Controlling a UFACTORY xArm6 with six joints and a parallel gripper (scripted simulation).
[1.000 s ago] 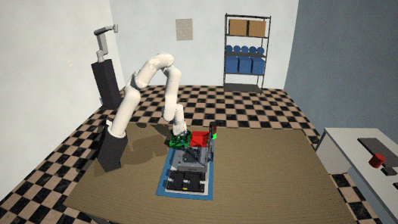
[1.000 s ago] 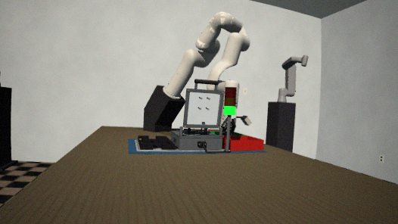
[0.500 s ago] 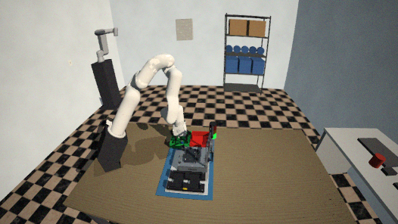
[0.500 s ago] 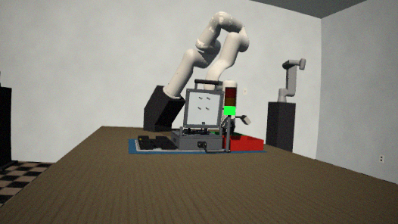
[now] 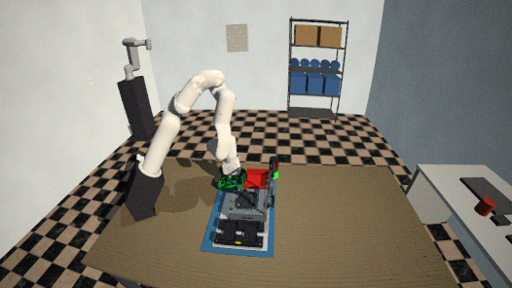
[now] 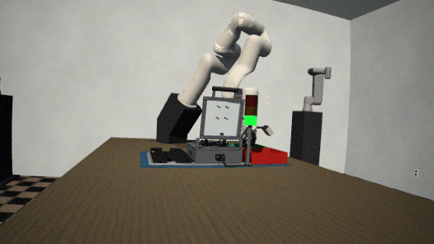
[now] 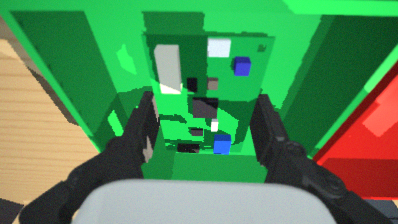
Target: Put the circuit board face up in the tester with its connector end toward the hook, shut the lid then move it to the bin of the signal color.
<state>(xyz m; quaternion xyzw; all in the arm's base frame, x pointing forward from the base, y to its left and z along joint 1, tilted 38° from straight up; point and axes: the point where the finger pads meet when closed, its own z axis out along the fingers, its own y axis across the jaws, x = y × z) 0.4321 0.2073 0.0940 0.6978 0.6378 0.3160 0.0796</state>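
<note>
The green bin is 1 cm below my hand. The rest, counted from my hand: green circuit board: 1 cm below; black latch hook: 5 cm ahead, 14 cm to the right, 6 cm above; red bin: 15 cm ahead, 1 cm below.
</note>
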